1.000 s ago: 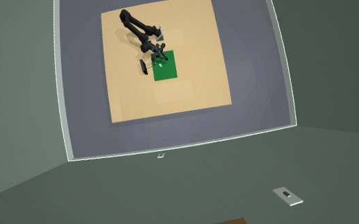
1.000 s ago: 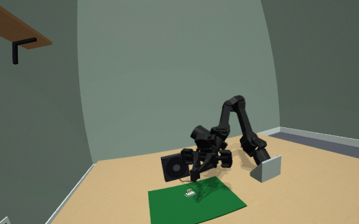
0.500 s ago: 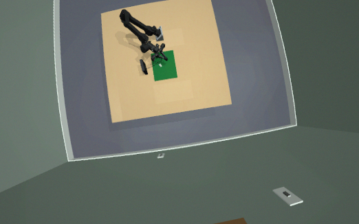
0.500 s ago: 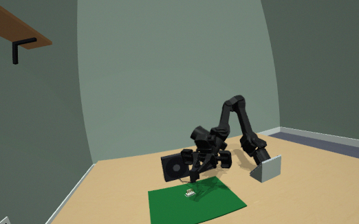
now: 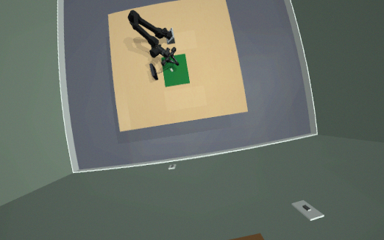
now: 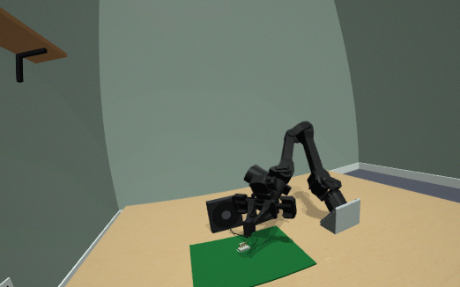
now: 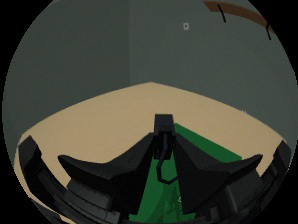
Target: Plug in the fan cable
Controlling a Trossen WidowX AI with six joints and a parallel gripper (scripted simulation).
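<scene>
Now: the green board 1 cm ahead of my gripper tip, 3 cm to the right of it and 13 cm below it. The rest, counted from my gripper tip: pale four-pin header: 6 cm to the right, 12 cm below; then dark fan plug: 1 cm below; then black fan: 22 cm to the right, 6 cm below.
</scene>
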